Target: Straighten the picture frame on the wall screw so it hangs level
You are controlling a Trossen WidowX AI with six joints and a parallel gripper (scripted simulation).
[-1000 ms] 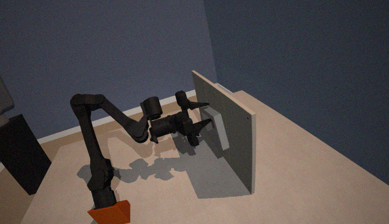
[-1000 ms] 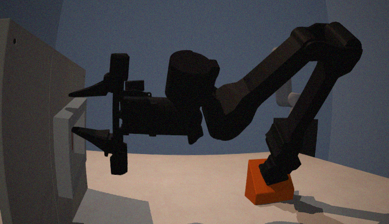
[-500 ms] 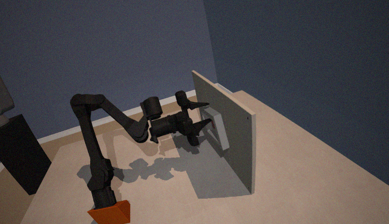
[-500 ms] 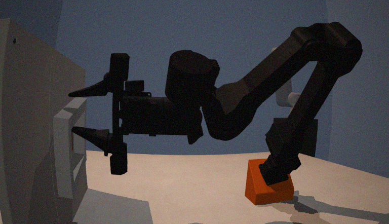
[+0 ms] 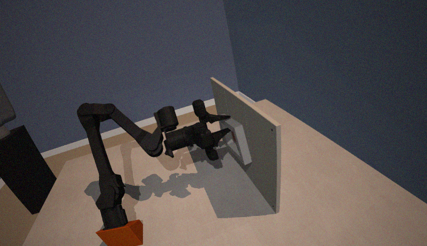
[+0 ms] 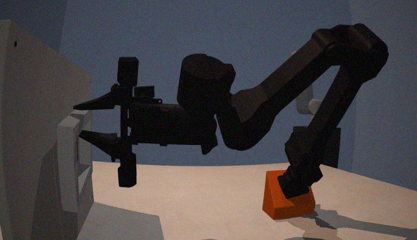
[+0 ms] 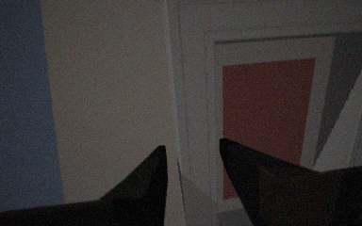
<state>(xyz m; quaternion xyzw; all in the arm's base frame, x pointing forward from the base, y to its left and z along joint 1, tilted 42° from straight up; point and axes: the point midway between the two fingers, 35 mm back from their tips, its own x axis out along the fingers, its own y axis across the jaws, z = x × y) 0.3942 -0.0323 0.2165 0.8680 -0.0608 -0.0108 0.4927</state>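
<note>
Now: the picture frame 5 cm below my gripper tip and 1 cm to the right of it. Also, from my gripper tip: grey wall panel 6 cm below, 1 cm to the right, 1 cm ahead.
</note>
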